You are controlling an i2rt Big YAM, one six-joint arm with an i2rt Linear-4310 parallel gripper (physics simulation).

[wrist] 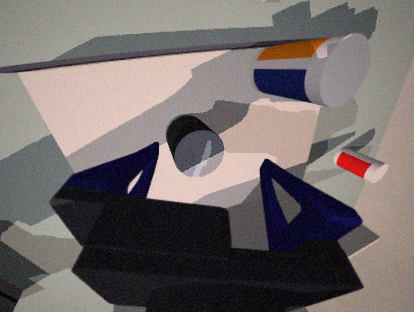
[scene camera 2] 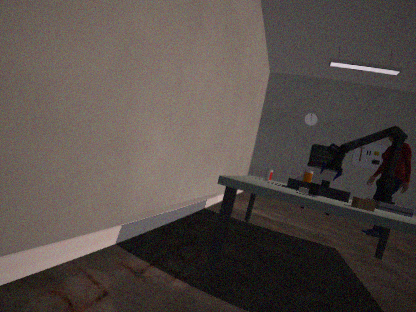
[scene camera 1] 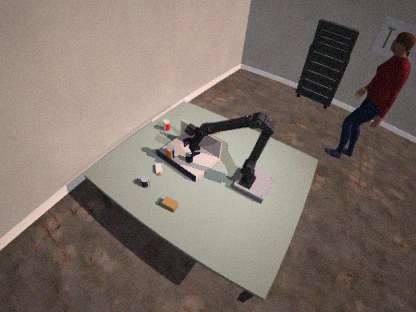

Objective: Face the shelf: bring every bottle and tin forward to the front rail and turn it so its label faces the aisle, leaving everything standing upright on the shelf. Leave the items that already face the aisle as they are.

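Seen in the pictures: gripper, fingertip midpoint: (wrist: pixel 212 156) (scene camera 2: pixel 326 176) (scene camera 1: pixel 187 152); arm's base, link origin: (scene camera 2: pixel 384 202) (scene camera 1: pixel 247 181).
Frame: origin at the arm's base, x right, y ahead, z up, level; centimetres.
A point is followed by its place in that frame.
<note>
The pale shelf (scene camera 1: pixel 182 171) {x -17.2, y 43.8, z -3.1 cm} (scene camera 2: pixel 335 194) {x -17.5, y 40.0, z -2.2 cm} (wrist: pixel 90 100) {x -14.1, y 36.1, z -1.6 cm} has a dark front rail. A white-capped bottle (scene camera 1: pixel 170 152) {x -14.3, y 56.8, z 6.4 cm} (scene camera 2: pixel 308 177) {x -15.2, y 58.8, z 4.6 cm} (wrist: pixel 332 70) {x -12.8, y 57.1, z 9.3 cm} stands upright close behind the rail; its orange side is toward the rail and its blue side away. A black tin (scene camera 1: pixel 189 157) {x -8.9, y 43.6, z 4.7 cm} (scene camera 2: pixel 325 184) {x -9.7, y 45.7, z 2.7 cm} (wrist: pixel 195 145) {x -8.2, y 44.9, z 5.4 cm} with a grey top stands upright, farther back from the rail; no coloured label shows on it. My gripper (scene camera 1: pixel 191 149) {x -8.0, y 45.7, z 8.0 cm} (scene camera 2: pixel 330 172) {x -8.0, y 45.7, z 8.0 cm} (wrist: pixel 212 156) {x -8.0, y 45.7, z 8.0 cm} is open and empty, above and behind the tin. In the wrist view the tin shows between and beyond the blue fingertips, nearer the left one.
On the table (scene camera 1: pixel 225 235) {x -42.3, y -6.6, z -5.3 cm} a red-and-white can (scene camera 1: pixel 166 125) {x 13.5, y 84.4, z 1.5 cm} (scene camera 2: pixel 271 175) {x 14.2, y 83.9, z -0.1 cm} (wrist: pixel 360 165) {x 13.9, y 84.0, z 1.0 cm} stands beyond the shelf's end. In front of the rail are a small white-and-orange item (scene camera 1: pixel 158 168) {x -25.8, y 59.5, z -2.5 cm}, a dark tin (scene camera 1: pixel 144 181) {x -42.9, y 56.9, z 1.4 cm} and an orange-brown block (scene camera 1: pixel 170 204) {x -45.8, y 32.2, z -0.3 cm} (scene camera 2: pixel 363 203) {x -48.0, y 35.0, z -2.5 cm}.
</note>
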